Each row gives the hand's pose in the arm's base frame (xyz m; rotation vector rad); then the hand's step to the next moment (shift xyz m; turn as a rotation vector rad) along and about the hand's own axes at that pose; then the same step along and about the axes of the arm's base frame.
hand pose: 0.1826 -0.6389 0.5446 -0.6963 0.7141 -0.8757
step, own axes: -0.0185 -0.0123 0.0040 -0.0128 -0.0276 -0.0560
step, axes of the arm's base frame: -0.0104 0.0111 0.0167 -0.0615 -0.0152 -0.0072
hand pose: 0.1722 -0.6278 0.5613 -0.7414 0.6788 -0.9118
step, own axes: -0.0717 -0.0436 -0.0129 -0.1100 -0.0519 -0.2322
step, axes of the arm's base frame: -0.0613 0.0412 0.0418 -0.2527 0.0122 -0.0684
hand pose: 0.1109 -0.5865 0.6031 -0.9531 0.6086 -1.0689
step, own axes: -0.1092 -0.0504 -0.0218 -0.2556 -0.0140 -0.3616
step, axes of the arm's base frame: -0.0823 0.0849 0.0312 -0.3959 0.1078 -0.1672
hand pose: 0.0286 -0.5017 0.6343 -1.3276 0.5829 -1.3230
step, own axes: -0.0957 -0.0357 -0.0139 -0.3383 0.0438 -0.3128
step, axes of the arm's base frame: -0.0488 0.0906 -0.0053 -0.3525 0.1843 -0.2367
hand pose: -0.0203 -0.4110 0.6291 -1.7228 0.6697 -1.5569
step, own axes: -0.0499 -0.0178 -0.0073 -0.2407 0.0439 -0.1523
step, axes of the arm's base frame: -0.0156 0.0483 -0.0168 -0.1804 0.1345 -0.1800
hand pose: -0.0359 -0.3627 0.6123 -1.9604 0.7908 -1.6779
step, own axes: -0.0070 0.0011 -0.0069 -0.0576 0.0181 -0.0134
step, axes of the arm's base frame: -0.0077 0.0041 -0.0047 -0.0215 0.0258 -0.0519
